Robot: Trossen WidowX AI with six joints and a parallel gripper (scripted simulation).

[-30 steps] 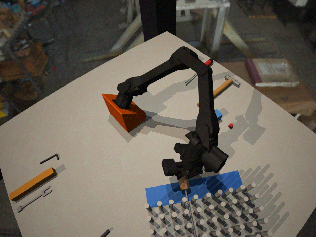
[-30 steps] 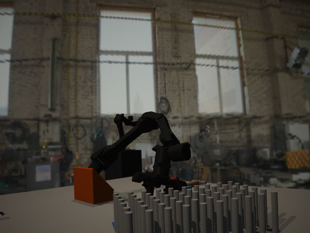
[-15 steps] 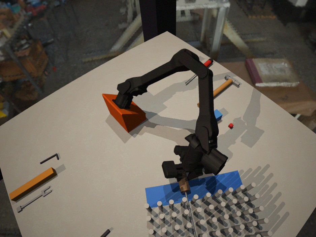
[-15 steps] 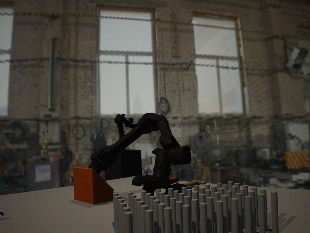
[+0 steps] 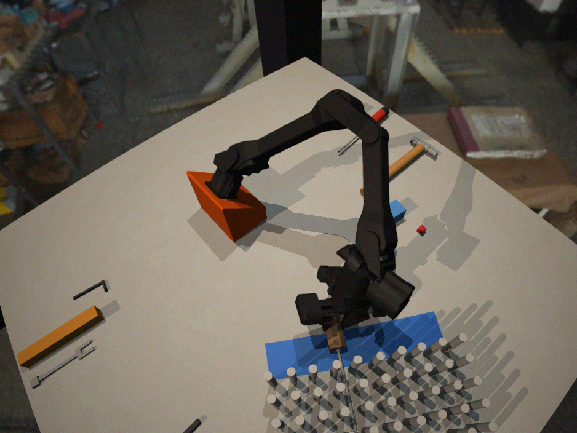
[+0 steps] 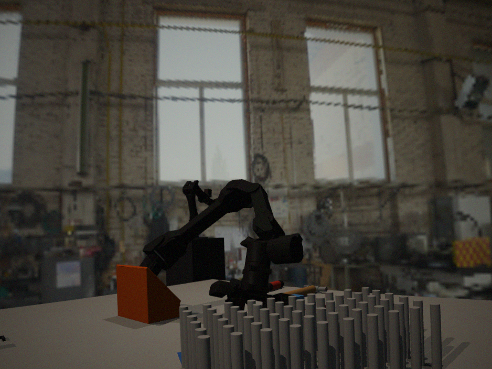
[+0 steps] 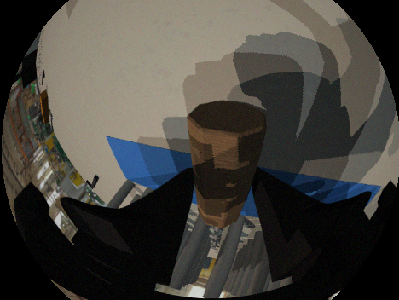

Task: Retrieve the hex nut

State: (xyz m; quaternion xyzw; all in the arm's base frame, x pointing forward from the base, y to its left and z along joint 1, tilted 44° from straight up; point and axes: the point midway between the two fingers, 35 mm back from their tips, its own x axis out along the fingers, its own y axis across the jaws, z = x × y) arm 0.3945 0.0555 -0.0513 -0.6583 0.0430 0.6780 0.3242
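My gripper tip is now 6 cm short of the blue taped strip, 1 cm to the right of it and 2 cm above it. The rest, counted from my gripper tip: L-shaped key 46 cm behind, 38 cm to the right, 1 cm below; then grey wrench 34 cm behind, 54 cm to the right, 1 cm below; then small red cube 3 cm behind, 35 cm to the left, 1 cm below.
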